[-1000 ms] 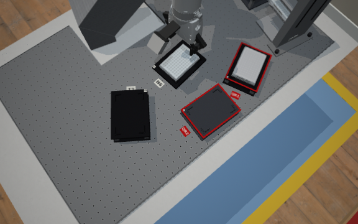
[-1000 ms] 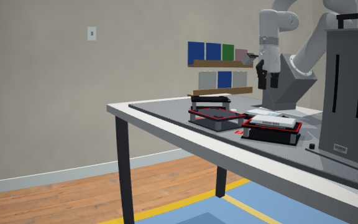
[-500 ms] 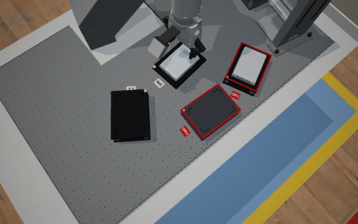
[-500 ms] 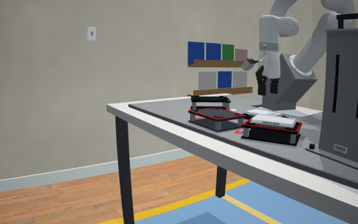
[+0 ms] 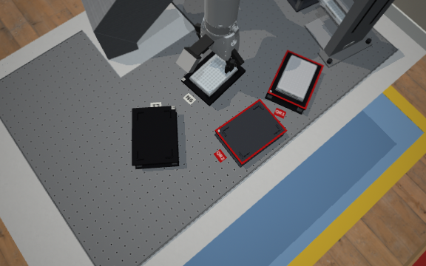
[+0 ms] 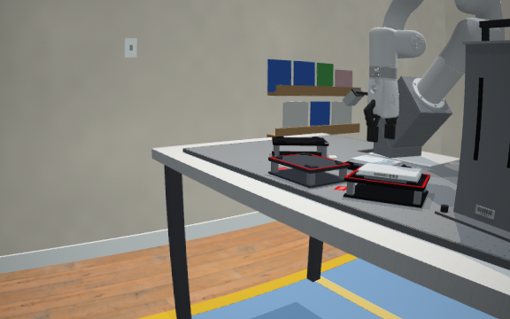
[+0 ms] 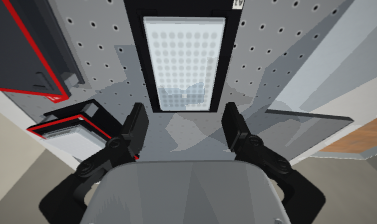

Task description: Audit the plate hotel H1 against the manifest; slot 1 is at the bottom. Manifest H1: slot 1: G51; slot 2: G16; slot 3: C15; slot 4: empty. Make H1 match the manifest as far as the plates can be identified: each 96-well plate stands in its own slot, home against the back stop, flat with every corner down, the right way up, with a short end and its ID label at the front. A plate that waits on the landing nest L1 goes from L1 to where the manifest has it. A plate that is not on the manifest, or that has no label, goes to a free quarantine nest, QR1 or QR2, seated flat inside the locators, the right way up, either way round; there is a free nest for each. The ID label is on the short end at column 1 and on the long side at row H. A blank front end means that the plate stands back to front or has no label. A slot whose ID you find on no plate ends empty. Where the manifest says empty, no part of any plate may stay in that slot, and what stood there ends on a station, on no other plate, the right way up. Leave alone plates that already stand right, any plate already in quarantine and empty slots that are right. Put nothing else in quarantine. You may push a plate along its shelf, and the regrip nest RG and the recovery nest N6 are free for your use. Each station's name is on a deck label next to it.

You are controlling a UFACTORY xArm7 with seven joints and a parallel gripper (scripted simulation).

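Now: hand 80 mm above the black nest N6 and 10 mm to the left of it. The rest, counted from my hand: quarantine nest QR2 (210 mm ahead, 60 mm to the right, 50 mm below); N6 deck label (120 mm to the right, 90 mm below, 10 mm ahead); A1 mark (90 mm to the right, 80 mm below, 50 mm behind).
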